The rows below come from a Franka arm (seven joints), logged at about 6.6 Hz.
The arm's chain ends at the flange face. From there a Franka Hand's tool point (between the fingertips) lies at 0.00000 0.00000 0.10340 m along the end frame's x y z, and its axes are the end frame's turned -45 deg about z.
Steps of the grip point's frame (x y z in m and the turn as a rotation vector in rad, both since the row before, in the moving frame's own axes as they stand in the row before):
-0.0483, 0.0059, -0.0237, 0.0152, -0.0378, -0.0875
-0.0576, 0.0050, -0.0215, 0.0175, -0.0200, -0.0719
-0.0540, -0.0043, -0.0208, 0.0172, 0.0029, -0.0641
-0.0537, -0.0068, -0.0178, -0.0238, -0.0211, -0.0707
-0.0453, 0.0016, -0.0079, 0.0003, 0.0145, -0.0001
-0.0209, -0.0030, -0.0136, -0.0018, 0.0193, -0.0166
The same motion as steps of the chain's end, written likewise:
-0.0262, 0.0365, -0.0236, -0.0160, -0.0375, -0.0875
-0.0345, 0.0440, -0.0215, -0.0018, -0.0265, -0.0719
-0.0401, 0.0366, -0.0208, 0.0142, -0.0101, -0.0641
-0.0431, 0.0299, -0.0177, -0.0317, 0.0019, -0.0707
-0.0319, 0.0342, -0.0079, 0.0105, 0.0100, -0.0001
-0.0184, 0.0139, -0.0136, 0.0124, 0.0149, -0.0166

